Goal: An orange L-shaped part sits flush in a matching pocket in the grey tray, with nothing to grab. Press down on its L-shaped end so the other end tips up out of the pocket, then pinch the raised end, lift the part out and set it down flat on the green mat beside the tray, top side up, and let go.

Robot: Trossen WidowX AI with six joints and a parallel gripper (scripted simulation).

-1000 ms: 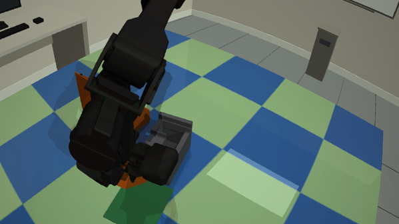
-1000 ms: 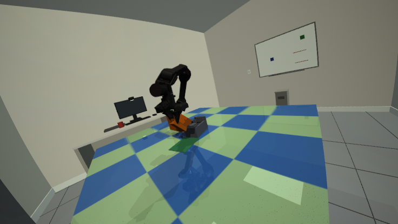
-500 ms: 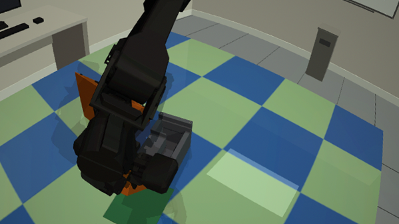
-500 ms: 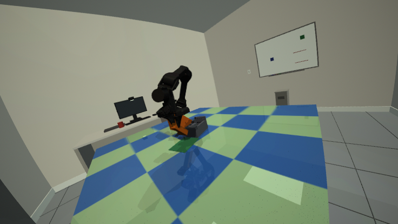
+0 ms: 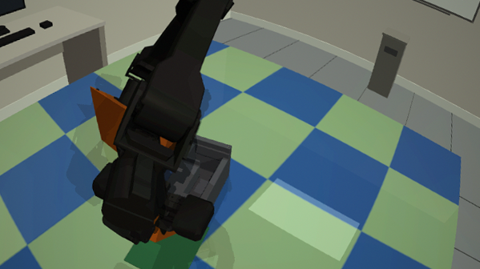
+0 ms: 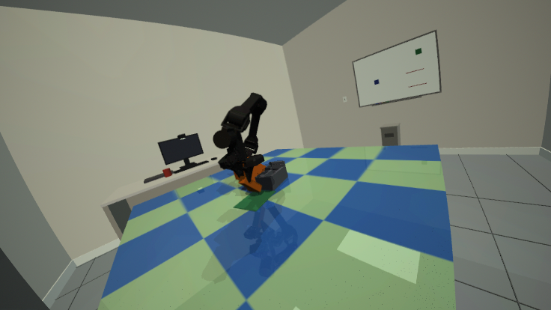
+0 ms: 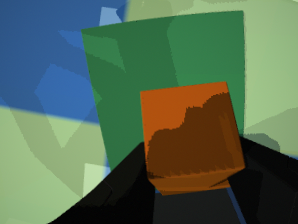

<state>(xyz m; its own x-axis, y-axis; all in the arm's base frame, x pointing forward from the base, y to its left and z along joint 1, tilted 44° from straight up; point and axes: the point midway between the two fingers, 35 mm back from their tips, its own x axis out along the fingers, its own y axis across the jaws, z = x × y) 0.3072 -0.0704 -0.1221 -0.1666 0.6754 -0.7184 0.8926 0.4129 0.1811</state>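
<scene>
Right now the orange L-shaped part is 30 mm behind my gripper tip, 20 mm to the left of it and 30 mm below it. Round my gripper tip: green mat: 10 mm behind, 20 mm to the left, 100 mm below.
</scene>
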